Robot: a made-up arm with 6 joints. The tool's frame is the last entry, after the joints. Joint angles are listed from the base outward. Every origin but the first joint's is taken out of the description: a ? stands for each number. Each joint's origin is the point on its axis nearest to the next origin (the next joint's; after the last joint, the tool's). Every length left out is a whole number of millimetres.
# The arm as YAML. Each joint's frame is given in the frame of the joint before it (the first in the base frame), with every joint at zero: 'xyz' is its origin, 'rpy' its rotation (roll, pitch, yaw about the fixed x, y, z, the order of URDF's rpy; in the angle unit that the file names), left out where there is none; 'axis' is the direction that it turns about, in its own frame. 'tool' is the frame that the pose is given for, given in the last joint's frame.
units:
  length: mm
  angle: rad
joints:
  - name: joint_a
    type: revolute
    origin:
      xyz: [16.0, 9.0, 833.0]
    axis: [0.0, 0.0, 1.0]
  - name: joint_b
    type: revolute
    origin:
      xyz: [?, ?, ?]
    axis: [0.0, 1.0, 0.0]
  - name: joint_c
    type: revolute
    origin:
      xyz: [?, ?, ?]
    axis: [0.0, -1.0, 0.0]
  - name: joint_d
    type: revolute
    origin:
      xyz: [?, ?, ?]
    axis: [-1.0, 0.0, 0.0]
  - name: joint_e
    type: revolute
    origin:
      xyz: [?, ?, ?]
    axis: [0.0, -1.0, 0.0]
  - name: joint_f
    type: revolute
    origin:
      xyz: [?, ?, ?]
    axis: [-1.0, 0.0, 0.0]
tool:
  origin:
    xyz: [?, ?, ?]
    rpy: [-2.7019, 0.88, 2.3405]
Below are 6 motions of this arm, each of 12 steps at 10 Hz.
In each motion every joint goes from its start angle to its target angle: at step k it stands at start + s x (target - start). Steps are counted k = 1, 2, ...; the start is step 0. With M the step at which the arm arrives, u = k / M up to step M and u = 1 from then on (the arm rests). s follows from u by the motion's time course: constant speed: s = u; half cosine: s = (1 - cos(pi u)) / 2; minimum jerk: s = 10 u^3 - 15 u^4 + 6 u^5.
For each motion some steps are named. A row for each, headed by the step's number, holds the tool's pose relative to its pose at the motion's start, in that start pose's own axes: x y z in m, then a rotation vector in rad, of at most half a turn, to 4 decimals.
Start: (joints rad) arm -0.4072 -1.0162 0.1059 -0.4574 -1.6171 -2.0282
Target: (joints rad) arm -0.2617 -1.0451 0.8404 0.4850 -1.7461 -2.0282
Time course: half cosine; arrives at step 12
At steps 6, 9, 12:
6: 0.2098 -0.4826 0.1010 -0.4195 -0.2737 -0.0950
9: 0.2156 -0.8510 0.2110 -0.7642 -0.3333 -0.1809
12: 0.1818 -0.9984 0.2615 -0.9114 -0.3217 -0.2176

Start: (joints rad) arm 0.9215 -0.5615 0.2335 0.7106 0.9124 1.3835
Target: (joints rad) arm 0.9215 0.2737 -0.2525 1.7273 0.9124 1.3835
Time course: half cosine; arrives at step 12
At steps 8, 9, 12:
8: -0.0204 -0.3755 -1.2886 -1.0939 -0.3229 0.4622
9: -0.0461 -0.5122 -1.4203 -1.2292 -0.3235 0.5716
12: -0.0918 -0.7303 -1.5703 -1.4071 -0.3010 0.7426

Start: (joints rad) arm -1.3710 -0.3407 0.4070 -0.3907 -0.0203 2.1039
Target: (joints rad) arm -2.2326 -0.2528 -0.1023 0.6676 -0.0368 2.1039
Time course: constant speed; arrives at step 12
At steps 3, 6, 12:
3: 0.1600 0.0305 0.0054 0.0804 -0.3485 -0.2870
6: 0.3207 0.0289 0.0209 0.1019 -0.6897 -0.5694
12: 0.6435 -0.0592 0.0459 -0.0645 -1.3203 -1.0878

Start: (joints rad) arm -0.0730 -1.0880 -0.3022 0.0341 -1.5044 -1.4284
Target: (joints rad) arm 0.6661 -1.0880 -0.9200 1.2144 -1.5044 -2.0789
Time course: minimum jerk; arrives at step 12
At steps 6, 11, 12:
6: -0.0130 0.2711 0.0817 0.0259 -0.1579 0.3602
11: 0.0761 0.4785 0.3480 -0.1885 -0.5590 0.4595
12: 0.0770 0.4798 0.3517 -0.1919 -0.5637 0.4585

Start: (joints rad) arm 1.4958 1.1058 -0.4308 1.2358 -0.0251 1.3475
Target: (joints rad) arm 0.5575 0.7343 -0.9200 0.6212 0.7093 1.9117
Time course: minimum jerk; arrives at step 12
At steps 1, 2, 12:
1: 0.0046 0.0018 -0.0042 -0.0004 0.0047 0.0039
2: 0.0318 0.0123 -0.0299 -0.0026 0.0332 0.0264
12: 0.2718 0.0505 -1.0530 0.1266 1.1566 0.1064

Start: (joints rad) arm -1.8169 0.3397 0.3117 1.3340 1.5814 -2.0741
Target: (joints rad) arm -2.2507 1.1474 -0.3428 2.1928 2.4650 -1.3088
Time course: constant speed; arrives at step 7
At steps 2, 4, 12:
2: 0.2135 -0.3045 0.4917 -0.0239 0.2472 -0.1085
4: 0.6129 -0.4828 0.8975 -0.2759 0.4259 -0.1732
12: 1.3297 -0.3876 1.2657 -0.9340 0.4383 -0.0397

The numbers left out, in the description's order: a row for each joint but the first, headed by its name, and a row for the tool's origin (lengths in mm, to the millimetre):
joint_b: -17.0 27.0 0.0
joint_c: 4.0 0.0 892.0
joint_d: 1146.0 0.0 22.0
joint_e: 0.0 -264.0 7.0
joint_f: 19.0 0.0 7.0
tool: 0.0 -9.0 -25.0

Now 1 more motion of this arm.
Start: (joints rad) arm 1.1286 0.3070 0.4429 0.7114 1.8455 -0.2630
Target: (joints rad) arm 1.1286 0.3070 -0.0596 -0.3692 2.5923 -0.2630
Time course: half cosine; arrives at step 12
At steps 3, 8, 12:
3: 0.0679 -0.0703 -0.0682 0.0749 -0.0051 0.1541
8: 0.2880 -0.3046 -0.4629 0.5011 -0.2363 0.6057
12: 0.3387 -0.3620 -0.6648 0.7017 -0.4212 0.6739

